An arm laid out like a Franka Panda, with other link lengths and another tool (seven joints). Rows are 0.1 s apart.
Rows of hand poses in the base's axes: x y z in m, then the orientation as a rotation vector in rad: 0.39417 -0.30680 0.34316 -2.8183 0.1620 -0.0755; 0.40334 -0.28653 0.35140 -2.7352 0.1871 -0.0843; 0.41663 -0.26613 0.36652 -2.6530 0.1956 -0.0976; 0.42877 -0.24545 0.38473 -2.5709 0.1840 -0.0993; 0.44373 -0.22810 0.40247 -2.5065 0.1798 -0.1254; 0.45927 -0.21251 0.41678 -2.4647 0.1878 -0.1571; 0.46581 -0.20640 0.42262 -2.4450 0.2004 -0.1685; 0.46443 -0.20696 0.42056 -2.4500 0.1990 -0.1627; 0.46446 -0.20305 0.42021 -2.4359 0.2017 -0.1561
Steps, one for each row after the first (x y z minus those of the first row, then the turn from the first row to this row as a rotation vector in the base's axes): 0.00917 0.02027 0.00824 0.0813 -0.0091 -0.0201; 0.02246 0.04067 0.02336 0.1618 -0.0234 -0.0298; 0.03460 0.06135 0.04157 0.2439 -0.0322 -0.0237; 0.04956 0.07870 0.05931 0.3061 -0.0570 -0.0255; 0.06510 0.09429 0.07362 0.3444 -0.0832 -0.0366; 0.07164 0.10040 0.07946 0.3622 -0.0920 -0.0482; 0.07026 0.09984 0.07740 0.3579 -0.0873 -0.0463; 0.07029 0.10375 0.07705 0.3724 -0.0832 -0.0480
